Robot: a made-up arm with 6 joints. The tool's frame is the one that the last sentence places. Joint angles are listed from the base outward.
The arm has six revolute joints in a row. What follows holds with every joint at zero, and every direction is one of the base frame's.
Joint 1 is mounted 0.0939 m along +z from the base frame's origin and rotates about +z.
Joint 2 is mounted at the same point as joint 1 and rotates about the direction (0.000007, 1, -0.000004).
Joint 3 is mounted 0.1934 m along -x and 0.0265 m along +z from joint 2 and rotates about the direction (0.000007, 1, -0.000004).
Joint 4 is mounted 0.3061 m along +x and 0.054 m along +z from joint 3 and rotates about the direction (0.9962, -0.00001, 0.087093).
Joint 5 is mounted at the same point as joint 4 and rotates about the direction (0.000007, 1, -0.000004).
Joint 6 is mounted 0.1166 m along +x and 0.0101 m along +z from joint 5 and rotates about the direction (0.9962, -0.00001, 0.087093).
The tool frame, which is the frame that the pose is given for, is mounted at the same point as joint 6; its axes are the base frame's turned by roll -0.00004, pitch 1.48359 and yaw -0.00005 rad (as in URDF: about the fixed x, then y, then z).
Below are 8 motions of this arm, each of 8 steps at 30 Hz.
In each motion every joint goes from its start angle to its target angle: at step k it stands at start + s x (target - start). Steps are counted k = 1, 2, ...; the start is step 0. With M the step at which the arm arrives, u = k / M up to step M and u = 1 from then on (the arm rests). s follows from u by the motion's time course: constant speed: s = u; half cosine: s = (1 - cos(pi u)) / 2; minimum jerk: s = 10 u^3 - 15 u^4 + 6 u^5.
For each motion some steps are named. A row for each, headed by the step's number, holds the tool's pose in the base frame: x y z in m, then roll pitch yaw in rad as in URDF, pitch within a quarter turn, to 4 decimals.
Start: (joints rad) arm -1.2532 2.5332 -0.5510 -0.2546 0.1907 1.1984
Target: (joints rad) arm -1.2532 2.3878 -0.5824 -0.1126 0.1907 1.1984
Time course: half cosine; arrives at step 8
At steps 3, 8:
3: 0.0149 -0.0601 -0.2202 -2.7332 -0.2130 0.8620
8: 0.0294 -0.0974 -0.2137 -2.8317 -0.1361 0.7829

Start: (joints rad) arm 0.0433 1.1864 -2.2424 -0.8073 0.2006 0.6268
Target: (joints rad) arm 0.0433 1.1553 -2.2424 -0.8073 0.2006 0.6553
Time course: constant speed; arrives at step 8
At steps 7, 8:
7: 0.1028 -0.0125 0.6768 0.0561 0.5547 -0.1262
8: 0.1006 -0.0126 0.6772 0.0590 0.5506 -0.1217

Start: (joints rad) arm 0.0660 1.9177 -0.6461 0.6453 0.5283 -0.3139
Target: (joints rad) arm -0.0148 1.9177 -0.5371 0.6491 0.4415 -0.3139
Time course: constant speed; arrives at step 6
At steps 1, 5, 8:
1: 0.2191 0.0462 -0.1240 2.8654 -0.1315 2.9371
5: 0.1981 0.0309 -0.1340 2.9037 -0.1486 2.8641
8: 0.1926 0.0274 -0.1363 2.9136 -0.1528 2.8461

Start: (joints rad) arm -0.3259 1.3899 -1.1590 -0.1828 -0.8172 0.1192
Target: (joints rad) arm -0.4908 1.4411 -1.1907 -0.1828 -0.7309 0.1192
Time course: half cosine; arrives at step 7
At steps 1, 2, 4, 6, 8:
1: 0.3771 -0.1145 0.3422 -0.1416 0.9099 -0.3457
2: 0.3766 -0.1241 0.3401 -0.1424 0.9244 -0.3714
4: 0.3733 -0.1535 0.3334 -0.1456 0.9685 -0.4503
6: 0.3688 -0.1772 0.3279 -0.1489 1.0039 -0.5142
8: 0.3680 -0.1806 0.3271 -0.1494 1.0091 -0.5236

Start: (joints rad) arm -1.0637 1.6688 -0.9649 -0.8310 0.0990 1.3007
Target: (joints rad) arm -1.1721 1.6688 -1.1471 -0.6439 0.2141 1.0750
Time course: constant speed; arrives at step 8
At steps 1, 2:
1: 0.1849 -0.3641 0.0603 2.6817 0.8054 1.3580
2: 0.1810 -0.3707 0.0675 2.6810 0.8186 1.3399

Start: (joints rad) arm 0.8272 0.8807 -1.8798 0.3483 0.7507 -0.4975
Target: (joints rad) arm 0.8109 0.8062 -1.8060 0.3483 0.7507 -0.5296
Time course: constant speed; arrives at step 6
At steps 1, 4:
1: 0.0626 0.1079 0.5860 -0.7204 1.0886 0.2948
4: 0.0593 0.1029 0.5821 -0.7425 1.0776 0.2615

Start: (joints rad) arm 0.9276 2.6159 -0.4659 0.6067 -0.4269 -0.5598
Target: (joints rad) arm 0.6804 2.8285 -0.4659 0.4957 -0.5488 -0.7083
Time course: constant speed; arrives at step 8
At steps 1, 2, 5, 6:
1: 0.0444 0.0108 -0.2316 -2.9048 -0.1519 -2.2140
2: 0.0405 0.0041 -0.2327 -2.9081 -0.1701 -2.2103
5: 0.0265 -0.0144 -0.2351 -2.9267 -0.2228 -2.1981
6: 0.0211 -0.0199 -0.2356 -2.9356 -0.2395 -2.1935

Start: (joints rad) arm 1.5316 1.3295 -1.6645 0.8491 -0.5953 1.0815
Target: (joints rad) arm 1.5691 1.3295 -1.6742 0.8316 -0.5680 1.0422
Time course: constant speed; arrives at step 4
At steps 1, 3, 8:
1: 0.0581 0.3199 0.5197 0.6963 -0.4857 3.0206
3: 0.0507 0.3208 0.5213 0.7074 -0.4605 3.0266
8: 0.0470 0.3212 0.5221 0.7127 -0.4478 3.0297

